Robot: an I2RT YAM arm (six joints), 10 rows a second.
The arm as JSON. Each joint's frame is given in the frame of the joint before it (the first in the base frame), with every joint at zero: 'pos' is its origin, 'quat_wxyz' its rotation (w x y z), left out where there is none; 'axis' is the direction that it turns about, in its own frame. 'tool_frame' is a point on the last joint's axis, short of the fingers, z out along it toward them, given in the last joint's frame.
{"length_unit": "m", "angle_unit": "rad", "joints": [
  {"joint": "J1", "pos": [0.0, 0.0, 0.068], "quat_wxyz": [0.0, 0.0, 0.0, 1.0], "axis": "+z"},
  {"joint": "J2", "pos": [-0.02, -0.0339, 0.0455], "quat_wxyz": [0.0, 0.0, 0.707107, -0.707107], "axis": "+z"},
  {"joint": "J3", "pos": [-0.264, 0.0, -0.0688], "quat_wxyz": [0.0, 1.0, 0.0, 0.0], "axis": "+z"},
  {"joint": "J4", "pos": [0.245, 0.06, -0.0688], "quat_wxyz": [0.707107, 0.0, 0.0, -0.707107], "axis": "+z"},
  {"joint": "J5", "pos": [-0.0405, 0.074, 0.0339], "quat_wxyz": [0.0, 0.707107, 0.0, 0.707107], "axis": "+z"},
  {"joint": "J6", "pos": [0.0, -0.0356, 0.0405], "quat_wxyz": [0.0, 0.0, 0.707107, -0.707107], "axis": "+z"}
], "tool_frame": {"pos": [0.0, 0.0, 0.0], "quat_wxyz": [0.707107, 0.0, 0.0, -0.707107]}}
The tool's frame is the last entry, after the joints.
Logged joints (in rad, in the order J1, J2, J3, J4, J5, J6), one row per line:
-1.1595 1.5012 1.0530 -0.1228 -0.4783 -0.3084
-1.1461 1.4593 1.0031 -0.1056 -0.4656 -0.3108
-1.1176 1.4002 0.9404 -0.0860 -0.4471 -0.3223
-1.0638 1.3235 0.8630 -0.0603 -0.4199 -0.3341
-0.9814 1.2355 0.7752 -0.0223 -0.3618 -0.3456
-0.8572 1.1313 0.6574 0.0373 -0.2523 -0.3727
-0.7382 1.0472 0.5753 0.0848 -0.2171 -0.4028
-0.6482 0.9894 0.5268 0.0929 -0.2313 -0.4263
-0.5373 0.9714 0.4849 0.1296 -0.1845 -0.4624
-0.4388 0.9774 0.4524 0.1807 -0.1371 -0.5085
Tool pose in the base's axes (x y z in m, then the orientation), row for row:
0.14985 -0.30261 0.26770 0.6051 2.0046 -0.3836
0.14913 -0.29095 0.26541 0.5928 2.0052 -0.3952
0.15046 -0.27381 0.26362 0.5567 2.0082 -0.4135
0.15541 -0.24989 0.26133 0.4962 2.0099 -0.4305
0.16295 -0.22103 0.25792 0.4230 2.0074 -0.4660
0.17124 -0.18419 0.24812 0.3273 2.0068 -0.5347
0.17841 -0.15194 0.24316 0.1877 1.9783 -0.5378
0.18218 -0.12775 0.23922 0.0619 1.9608 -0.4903
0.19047 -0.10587 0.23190 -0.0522 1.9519 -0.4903
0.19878 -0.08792 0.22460 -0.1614 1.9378 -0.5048
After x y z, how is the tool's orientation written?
As a rotation vector, in radians.
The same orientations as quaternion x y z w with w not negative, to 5 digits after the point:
0.24857 0.82348 -0.15758 0.48504
0.24356 0.82385 -0.16237 0.48537
0.22888 0.82563 -0.17000 0.48688
0.20439 0.82792 -0.17733 0.49126
0.17460 0.82859 -0.19235 0.49595
0.13513 0.82854 -0.22076 0.49651
0.07813 0.82350 -0.22387 0.51539
0.02594 0.82170 -0.20547 0.53096
-0.02191 0.81929 -0.20580 0.53473
-0.06780 0.81399 -0.21205 0.53652

